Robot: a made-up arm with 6 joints.
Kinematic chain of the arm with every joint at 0, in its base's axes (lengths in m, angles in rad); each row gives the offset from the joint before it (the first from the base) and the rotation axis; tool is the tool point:
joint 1: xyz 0 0 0.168 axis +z
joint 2: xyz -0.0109 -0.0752 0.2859 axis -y
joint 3: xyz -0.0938 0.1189 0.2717 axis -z
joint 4: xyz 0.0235 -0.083 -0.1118 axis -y
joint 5: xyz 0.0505 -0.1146 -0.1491 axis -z
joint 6: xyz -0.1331 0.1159 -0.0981 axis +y
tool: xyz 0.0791 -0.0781 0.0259
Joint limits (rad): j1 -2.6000..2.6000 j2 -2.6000..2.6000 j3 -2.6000..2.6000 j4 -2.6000..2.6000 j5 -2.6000..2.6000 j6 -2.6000..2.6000
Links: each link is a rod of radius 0.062 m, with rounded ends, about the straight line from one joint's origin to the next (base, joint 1, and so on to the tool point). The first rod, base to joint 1, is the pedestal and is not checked.
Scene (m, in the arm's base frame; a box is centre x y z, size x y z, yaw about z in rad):
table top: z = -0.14
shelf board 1: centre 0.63 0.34 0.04 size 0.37 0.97 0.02 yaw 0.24
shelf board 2: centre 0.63 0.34 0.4 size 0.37 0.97 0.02 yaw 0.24
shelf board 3: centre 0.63 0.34 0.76 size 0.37 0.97 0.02 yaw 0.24
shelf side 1: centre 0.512 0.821 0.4 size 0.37 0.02 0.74 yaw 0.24
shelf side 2: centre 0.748 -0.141 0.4 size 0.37 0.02 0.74 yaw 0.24
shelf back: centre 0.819 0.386 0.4 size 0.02 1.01 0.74 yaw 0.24
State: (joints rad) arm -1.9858 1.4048 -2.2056 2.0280 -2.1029 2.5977
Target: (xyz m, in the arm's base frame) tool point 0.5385 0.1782 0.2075
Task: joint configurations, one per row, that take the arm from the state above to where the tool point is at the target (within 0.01 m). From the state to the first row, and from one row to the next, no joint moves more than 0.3 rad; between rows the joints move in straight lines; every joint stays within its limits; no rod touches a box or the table.
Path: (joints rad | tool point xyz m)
1: -1.7239 1.3821 -2.2465 2.1089 -1.9986 2.5983 | 0.5269 0.3165 0.5823
2: -1.4619 1.3594 -2.2873 2.1898 -1.8943 2.5988 | 0.4284 0.4421 0.5821
3: -1.2000 1.3367 -2.3282 2.2706 -1.7900 2.5994 | 0.3000 0.5388 0.5797
4: -0.9380 1.3140 -2.3691 2.3515 -1.6858 2.6000 | 0.1492 0.5997 0.5754
5: -0.9073 1.4725 -2.3789 2.3888 -1.4561 2.5481 | 0.1393 0.6074 0.4817
6: -0.8766 1.6309 -2.3888 2.4262 -1.2265 2.4961 | 0.1319 0.5982 0.3872
7: -0.8459 1.7894 -2.3986 2.4635 -0.9969 2.4442 | 0.1280 0.5722 0.2961
8: -1.1007 1.7837 -2.4658 2.1895 -1.2673 2.3635 | 0.3191 0.4940 0.2755
9: -1.3556 1.7779 -2.5329 1.9156 -1.5376 2.2829 | 0.4612 0.3561 0.2458
10: -1.6104 1.7722 -2.6000 1.6416 -1.8080 2.2022 | 0.5385 0.1782 0.2075

